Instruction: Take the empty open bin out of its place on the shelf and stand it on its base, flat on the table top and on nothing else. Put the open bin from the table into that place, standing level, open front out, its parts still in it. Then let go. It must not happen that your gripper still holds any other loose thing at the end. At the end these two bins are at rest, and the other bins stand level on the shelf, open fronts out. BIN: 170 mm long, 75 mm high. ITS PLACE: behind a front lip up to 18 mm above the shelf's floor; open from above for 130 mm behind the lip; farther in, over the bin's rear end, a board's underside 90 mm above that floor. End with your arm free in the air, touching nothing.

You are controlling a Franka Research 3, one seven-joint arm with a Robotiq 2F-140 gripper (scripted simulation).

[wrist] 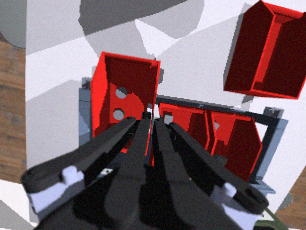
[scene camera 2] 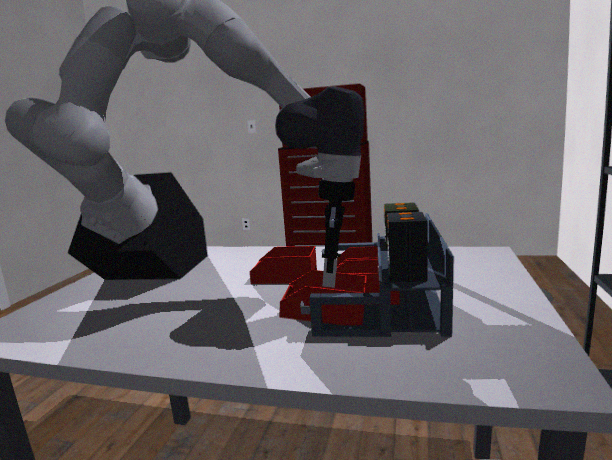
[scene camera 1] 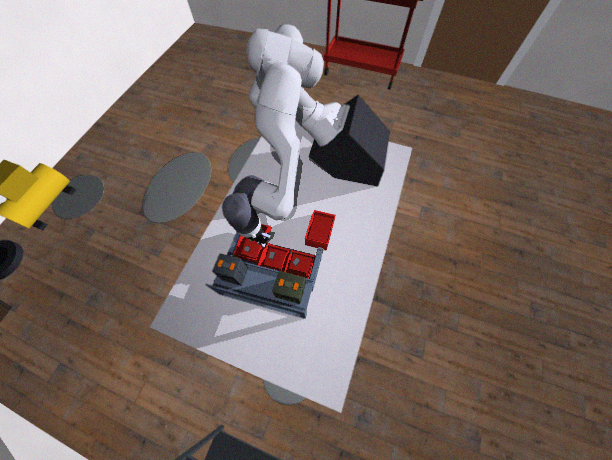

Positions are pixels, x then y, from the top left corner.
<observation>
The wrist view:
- my gripper: 151, 110
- red bin: 139, 76
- red bin: 194, 121
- red bin: 238, 140
</observation>
